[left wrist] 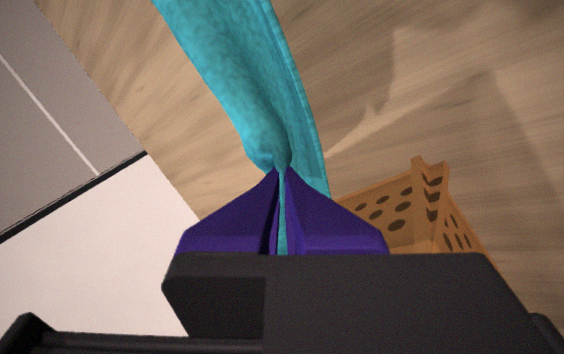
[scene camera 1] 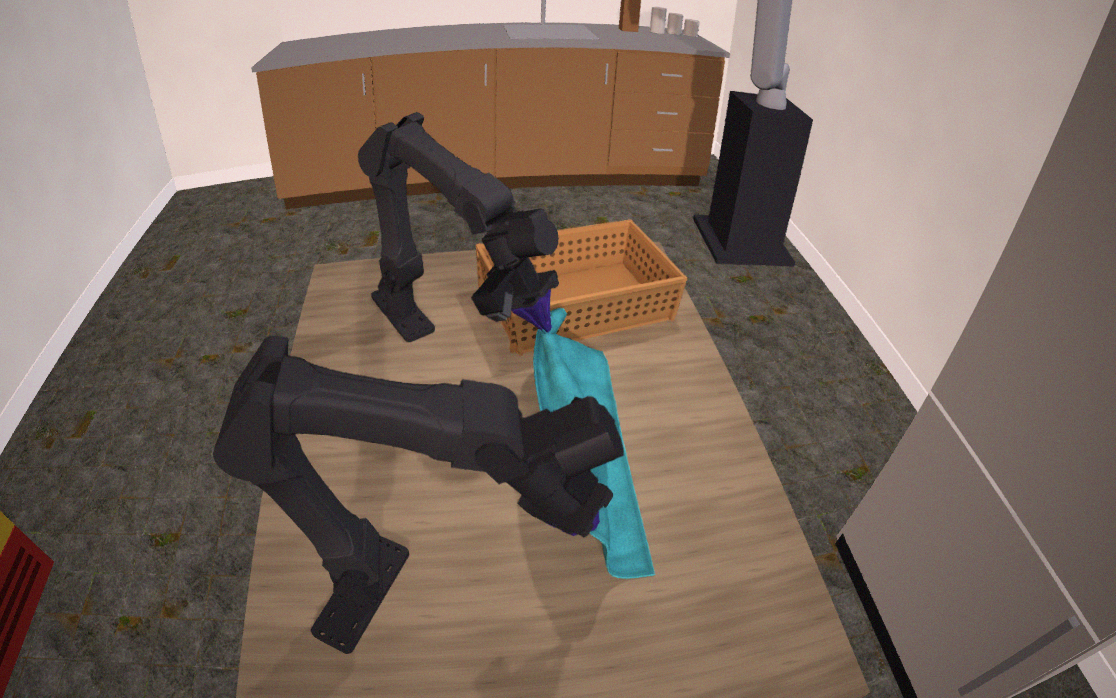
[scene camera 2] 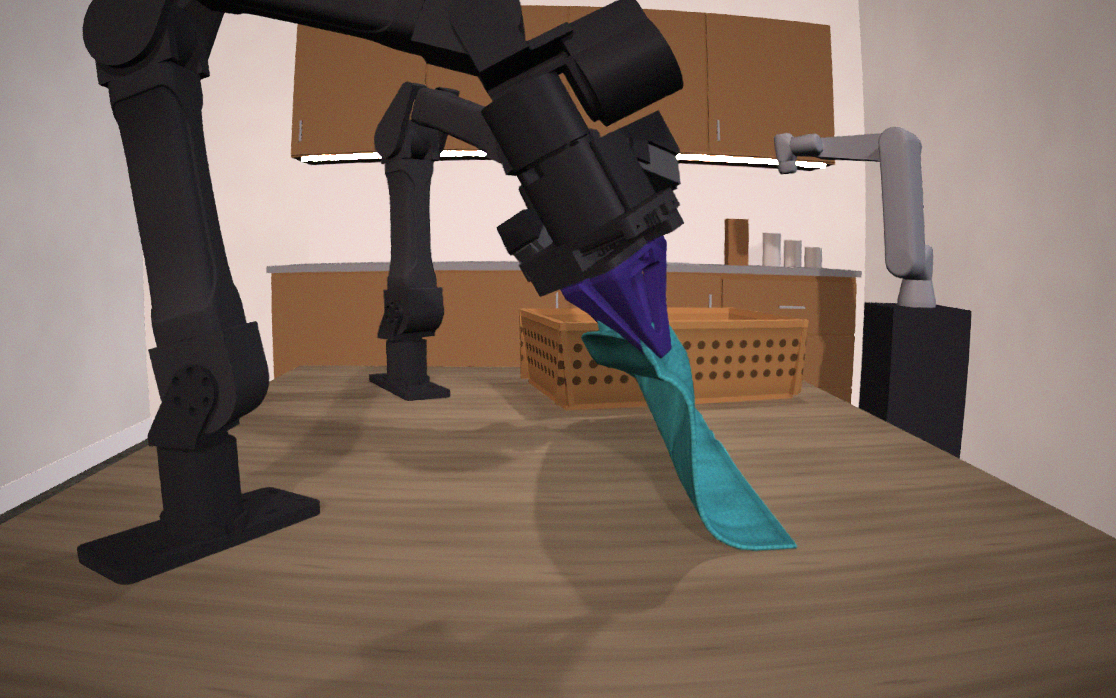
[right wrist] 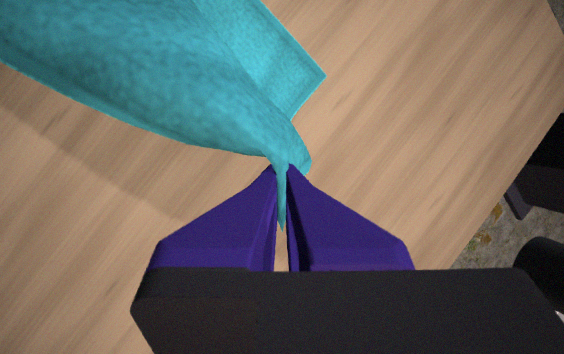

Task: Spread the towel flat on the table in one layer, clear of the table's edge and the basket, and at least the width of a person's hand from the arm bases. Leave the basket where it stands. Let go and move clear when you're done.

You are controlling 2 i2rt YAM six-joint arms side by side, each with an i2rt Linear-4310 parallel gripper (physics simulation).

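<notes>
The teal towel (scene camera 1: 576, 374) (scene camera 2: 740, 506) (left wrist: 225, 65) (right wrist: 150, 75) is stretched between my grippers as a narrow, folded and twisted strip. Its upper parts are raised; its lower edge appears to rest on the wooden table (scene camera 1: 707, 493) (scene camera 2: 411, 592). My left gripper (scene camera 1: 548, 330) (left wrist: 282, 176) is shut on one end of the towel, in front of the orange basket's near corner; it is hidden in scene camera 2. My right gripper (scene camera 1: 594, 524) (scene camera 2: 664, 352) (right wrist: 281, 176) is shut on the towel near its other end; its fingers are mostly hidden in scene camera 1.
The orange basket (scene camera 1: 625, 289) (scene camera 2: 740, 325) (left wrist: 421, 175) stands upright at the table's far side, close to the towel's upper end in scene camera 1. The arm bases (scene camera 1: 358, 604) (scene camera 1: 403, 316) stand along the left side of the table there.
</notes>
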